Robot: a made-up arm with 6 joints.
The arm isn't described. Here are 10 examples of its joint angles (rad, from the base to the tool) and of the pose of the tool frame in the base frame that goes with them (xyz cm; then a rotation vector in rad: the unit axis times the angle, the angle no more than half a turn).
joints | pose
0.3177 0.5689 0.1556 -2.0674 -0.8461 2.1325 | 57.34 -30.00 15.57 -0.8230 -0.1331 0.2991
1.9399 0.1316 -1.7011 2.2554 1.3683 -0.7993 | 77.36 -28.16 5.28 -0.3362 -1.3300 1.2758
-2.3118 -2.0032 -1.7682 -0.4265 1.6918 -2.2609 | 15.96 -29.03 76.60 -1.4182 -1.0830 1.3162
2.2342 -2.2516 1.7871 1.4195 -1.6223 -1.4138 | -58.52 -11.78 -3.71 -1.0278 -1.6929 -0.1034
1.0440 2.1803 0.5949 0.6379 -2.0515 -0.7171 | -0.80 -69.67 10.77 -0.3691 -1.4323 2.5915
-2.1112 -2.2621 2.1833 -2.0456 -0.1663 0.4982 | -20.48 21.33 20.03 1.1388 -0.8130 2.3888
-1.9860 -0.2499 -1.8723 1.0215 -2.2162 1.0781 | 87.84 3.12 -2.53 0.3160 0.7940 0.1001
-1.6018 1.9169 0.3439 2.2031 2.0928 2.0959 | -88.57 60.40 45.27 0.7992 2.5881 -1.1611
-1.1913 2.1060 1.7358 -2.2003 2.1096 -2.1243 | -40.89 -20.51 -44.62 -1.3107 -2.4044 -1.0514
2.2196 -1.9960 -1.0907 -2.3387 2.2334 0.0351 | -10.35 -22.27 12.41 -2.5236 -0.0104 -0.6818
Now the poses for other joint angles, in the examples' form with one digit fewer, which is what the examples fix.
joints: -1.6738 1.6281 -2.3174 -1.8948 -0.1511 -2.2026
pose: 20.7 91.4 14.1 2.664 -0.631 -0.907
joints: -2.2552 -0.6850 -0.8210 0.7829 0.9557 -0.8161
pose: 59.3 24.8 22.0 2.069 -0.411 -1.607
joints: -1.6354 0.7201 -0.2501 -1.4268 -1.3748 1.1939
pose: 29.9 30.1 -25.9 1.911 -0.059 -0.938
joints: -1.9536 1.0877 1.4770 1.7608 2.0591 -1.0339
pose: 59.2 84.8 20.0 1.057 -2.288 0.585
